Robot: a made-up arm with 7 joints. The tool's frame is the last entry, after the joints.
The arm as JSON. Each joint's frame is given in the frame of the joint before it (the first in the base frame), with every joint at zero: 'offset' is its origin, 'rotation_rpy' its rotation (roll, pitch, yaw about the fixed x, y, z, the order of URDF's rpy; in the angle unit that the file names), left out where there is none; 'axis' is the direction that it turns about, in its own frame. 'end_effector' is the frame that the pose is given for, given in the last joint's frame.
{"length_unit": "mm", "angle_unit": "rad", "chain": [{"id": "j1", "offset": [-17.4, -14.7, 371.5], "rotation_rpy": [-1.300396, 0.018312, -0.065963], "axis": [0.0, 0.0, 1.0]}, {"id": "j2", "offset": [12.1, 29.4, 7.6], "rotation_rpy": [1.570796, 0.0, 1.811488], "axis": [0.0, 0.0, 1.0]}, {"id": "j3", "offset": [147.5, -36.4, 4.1], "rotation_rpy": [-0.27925, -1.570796, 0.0], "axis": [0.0, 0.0, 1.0]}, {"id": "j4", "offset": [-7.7, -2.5, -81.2], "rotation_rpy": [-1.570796, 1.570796, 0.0], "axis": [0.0, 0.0, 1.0]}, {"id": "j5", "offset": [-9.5, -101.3, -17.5], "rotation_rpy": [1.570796, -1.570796, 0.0], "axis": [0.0, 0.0, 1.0]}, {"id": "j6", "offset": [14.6, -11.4, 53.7], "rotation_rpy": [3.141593, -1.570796, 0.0], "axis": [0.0, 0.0, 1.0]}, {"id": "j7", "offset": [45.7, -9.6, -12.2], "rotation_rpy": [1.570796, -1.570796, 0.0], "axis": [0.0, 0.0, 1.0]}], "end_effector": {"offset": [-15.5, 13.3, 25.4], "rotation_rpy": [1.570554, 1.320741, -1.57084]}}
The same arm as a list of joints. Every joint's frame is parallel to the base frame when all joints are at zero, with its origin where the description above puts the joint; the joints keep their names.
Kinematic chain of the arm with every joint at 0, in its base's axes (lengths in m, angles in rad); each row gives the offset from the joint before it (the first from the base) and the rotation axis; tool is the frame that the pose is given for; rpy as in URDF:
j1: xyz -0.0174 -0.0147 0.3715 axis 0.068403 0.961235 0.26711
j2: xyz 0.0126 0.0144 -0.0265 axis 0.968889 -0.0002 -0.247497
j3: xyz -0.0336 0.0057 -0.1481 axis 0.247497 -0.0001 0.968889
j4: xyz -0.0276 -0.0025 -0.0768 axis 0.0002 1 0
j5: xyz 0.1005 -0.0175 -0.0159 axis 0.968889 -0.0002 -0.247497
j6: xyz 0.0492 0.0146 -0.0243 axis 0.0002 1 0
j7: xyz 0.0467 -0.0122 -0.002 axis 0.247497 -0.0001 0.968889
tool: xyz -0.0066 -0.0155 0.0279 rpy 1.5708 1.5708 0

